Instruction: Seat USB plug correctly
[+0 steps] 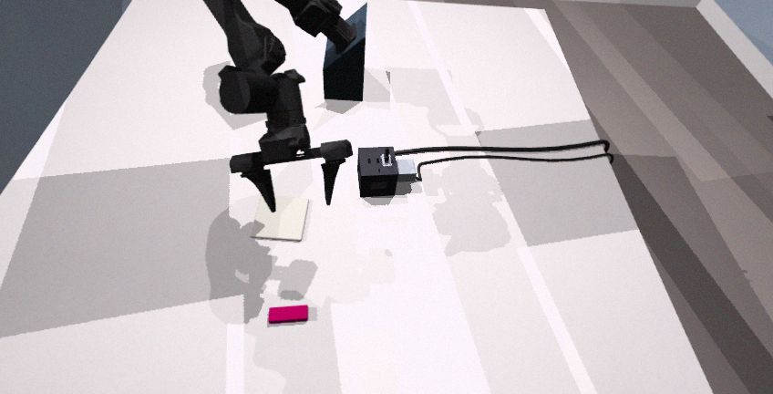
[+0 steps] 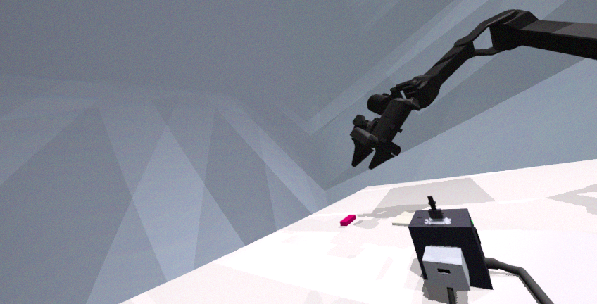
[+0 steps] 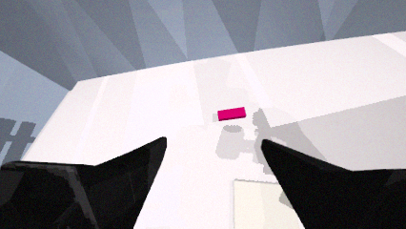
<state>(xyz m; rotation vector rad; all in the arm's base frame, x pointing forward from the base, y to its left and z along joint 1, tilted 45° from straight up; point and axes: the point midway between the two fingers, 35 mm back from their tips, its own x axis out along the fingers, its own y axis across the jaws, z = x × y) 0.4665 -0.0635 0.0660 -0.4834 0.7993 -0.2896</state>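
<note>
The usb plug lies 17 cm behind my gripper tip, 16 cm to the left of it and 7 cm below it. From my gripper tip the other things lie so: socket: 17 cm behind, 16 cm to the left, 10 cm below; pink block: 11 cm ahead, 3 cm to the right, 16 cm below; flat pad: 9 cm behind, 6 cm to the right, 16 cm below.
</note>
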